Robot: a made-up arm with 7 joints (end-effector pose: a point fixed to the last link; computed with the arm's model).
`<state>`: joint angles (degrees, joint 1 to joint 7).
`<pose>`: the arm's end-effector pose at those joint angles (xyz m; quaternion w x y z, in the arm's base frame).
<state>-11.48 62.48 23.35 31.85 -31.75 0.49 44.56</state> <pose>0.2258 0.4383 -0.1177 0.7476 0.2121 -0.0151 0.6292</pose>
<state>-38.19 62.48 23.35 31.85 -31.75 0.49 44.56</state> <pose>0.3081 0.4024 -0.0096 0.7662 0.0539 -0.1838 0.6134</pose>
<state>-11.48 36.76 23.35 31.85 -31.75 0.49 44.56</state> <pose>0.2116 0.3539 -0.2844 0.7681 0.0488 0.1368 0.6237</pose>
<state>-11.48 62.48 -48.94 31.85 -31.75 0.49 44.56</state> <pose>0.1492 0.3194 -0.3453 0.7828 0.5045 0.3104 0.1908</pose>
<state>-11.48 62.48 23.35 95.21 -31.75 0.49 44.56</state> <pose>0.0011 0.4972 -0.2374 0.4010 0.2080 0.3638 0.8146</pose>
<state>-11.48 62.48 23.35 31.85 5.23 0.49 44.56</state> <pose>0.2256 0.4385 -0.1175 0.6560 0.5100 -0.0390 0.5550</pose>
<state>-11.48 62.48 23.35 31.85 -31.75 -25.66 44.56</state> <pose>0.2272 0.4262 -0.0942 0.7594 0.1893 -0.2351 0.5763</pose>
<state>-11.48 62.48 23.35 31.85 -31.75 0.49 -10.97</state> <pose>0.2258 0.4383 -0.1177 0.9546 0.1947 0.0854 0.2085</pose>
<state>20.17 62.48 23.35 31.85 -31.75 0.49 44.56</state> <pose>0.0755 0.4669 -0.1823 0.6734 0.3840 0.1852 0.6040</pose>
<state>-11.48 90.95 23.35 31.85 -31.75 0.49 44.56</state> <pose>0.2376 0.4373 0.0890 0.6813 0.3801 -0.1820 0.5986</pose>
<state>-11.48 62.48 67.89 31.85 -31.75 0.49 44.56</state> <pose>0.1110 0.5007 -0.0056 0.5767 -0.0179 -0.2212 0.7862</pose>
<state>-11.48 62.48 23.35 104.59 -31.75 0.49 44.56</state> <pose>-0.0366 0.4838 -0.2448 0.3364 0.2019 0.4131 0.8218</pose>
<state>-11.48 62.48 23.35 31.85 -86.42 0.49 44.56</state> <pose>0.2260 0.4380 -0.1177 0.7408 -0.2589 0.0224 0.6194</pose>
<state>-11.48 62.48 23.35 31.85 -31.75 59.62 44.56</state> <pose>0.1903 0.4386 -0.1634 0.5821 0.2220 0.4676 0.6271</pose>
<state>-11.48 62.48 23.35 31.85 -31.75 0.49 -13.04</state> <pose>0.2258 0.4383 -0.1177 0.9582 0.1931 0.0890 0.1913</pose>
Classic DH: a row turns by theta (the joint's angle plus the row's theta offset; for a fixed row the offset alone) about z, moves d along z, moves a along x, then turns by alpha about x. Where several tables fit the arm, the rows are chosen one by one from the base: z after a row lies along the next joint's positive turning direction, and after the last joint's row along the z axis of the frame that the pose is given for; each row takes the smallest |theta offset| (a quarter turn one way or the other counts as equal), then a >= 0, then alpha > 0; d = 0 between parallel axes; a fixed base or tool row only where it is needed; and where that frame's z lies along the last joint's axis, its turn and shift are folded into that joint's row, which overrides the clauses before.
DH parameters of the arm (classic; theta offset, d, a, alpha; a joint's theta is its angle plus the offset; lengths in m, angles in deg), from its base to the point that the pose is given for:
base (fixed): -4.07 0 0 -74.51
joint 1: -75.12 0.0395 -0.0143 -90
joint 2: 74 0 -0.0088 90
joint 3: 90 -0.2658 0.0235 -90
joint 4: 90 0.0025 0.0135 90
joint 5: 0 0.1898 0 -90
joint 6: -90 0 0.0586 90
joint 7: 0 0 0 0

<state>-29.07 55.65 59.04 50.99 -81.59 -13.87 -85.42</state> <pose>0.1726 0.4983 -0.1099 0.8052 -0.0227 -0.5826 -0.1080</pose>
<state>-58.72 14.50 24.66 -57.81 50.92 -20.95 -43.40</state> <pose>0.1624 0.0710 0.0715 0.4967 0.6464 -0.5513 0.1774</pose>
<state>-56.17 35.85 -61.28 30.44 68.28 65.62 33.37</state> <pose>0.3998 0.0842 -0.2167 0.3034 0.8727 -0.2115 0.3188</pose>
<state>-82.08 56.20 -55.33 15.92 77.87 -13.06 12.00</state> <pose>0.4398 0.0755 -0.0040 0.1628 0.8981 -0.3982 -0.0916</pose>
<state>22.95 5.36 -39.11 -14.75 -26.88 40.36 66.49</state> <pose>0.0058 -0.0860 -0.3365 0.7972 0.1191 0.5721 0.1515</pose>
